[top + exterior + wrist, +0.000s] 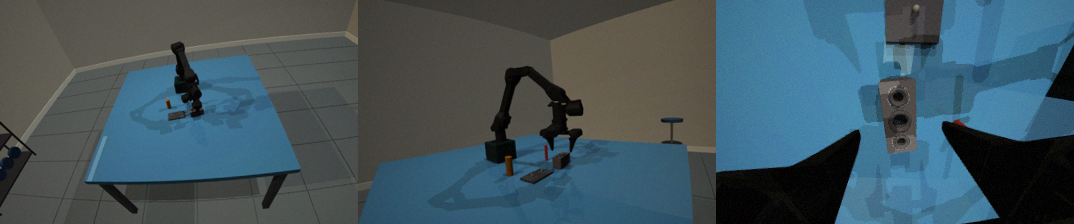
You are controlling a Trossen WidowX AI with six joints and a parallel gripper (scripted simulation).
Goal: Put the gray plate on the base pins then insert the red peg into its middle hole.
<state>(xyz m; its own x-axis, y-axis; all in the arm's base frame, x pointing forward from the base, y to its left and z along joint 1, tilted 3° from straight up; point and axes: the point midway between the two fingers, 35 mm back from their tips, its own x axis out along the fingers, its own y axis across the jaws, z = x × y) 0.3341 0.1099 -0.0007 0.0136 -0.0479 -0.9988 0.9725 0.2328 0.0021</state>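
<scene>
My gripper tip is 30 mm above the gray plate. From my gripper tip the other things lie so: red peg: 110 mm behind, 30 mm below, 10 mm to the left; then dark flat base: 160 mm to the right, 60 mm below; then orange cylinder: 220 mm to the right, 90 mm behind, 30 mm below.
</scene>
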